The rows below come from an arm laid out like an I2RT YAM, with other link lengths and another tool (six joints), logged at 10 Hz.
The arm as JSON. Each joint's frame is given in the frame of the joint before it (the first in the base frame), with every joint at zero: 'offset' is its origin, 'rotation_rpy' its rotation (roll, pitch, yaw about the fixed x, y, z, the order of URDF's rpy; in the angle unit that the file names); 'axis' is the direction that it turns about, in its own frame. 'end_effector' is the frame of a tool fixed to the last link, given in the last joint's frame.
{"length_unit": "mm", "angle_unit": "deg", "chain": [
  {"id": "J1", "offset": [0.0, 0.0, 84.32], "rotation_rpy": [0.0, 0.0, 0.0], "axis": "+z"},
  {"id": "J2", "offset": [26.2, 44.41, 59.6], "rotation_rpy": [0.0, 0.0, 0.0], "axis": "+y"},
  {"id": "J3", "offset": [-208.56, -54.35, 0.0], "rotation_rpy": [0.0, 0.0, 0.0], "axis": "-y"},
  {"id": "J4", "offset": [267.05, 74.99, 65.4], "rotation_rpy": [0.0, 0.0, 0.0], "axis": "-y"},
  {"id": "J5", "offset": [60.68, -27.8, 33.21], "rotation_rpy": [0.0, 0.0, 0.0], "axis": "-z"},
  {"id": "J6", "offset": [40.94, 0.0, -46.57], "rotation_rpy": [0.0, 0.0, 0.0], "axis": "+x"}
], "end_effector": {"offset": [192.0, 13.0, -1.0], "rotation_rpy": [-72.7, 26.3, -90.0]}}
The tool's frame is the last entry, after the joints.
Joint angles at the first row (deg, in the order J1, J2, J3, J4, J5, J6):
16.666 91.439 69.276 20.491 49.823 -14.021
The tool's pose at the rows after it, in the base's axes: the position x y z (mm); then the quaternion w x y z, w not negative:
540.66 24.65 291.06 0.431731 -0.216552 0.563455 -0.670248
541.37 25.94 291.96 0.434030 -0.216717 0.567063 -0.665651
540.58 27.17 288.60 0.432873 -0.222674 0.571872 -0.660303
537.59 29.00 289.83 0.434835 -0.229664 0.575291 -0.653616
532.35 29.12 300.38 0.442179 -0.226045 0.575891 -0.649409
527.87 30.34 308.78 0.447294 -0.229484 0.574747 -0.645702
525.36 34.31 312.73 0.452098 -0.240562 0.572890 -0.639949
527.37 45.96 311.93 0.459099 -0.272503 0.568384 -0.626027
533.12 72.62 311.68 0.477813 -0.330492 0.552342 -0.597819
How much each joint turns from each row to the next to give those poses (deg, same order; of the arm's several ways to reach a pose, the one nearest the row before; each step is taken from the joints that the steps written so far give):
0.000 -0.001 0.720 -0.918 -0.459 0.459
0.000 -0.044 0.678 -1.420 -0.349 0.962
0.000 -0.372 0.066 -1.881 -0.482 0.917
0.000 -1.331 -0.107 -2.405 -0.896 0.787
0.000 -2.057 -0.069 -1.683 -0.547 0.656
0.000 -1.833 0.002 -1.791 -0.830 0.044
0.044 -1.357 0.000 -1.794 -1.376 -0.219
0.000 -0.633 0.873 -3.123 -3.410 -0.852
0.153 -0.087 2.186 -4.241 -6.775 -2.273

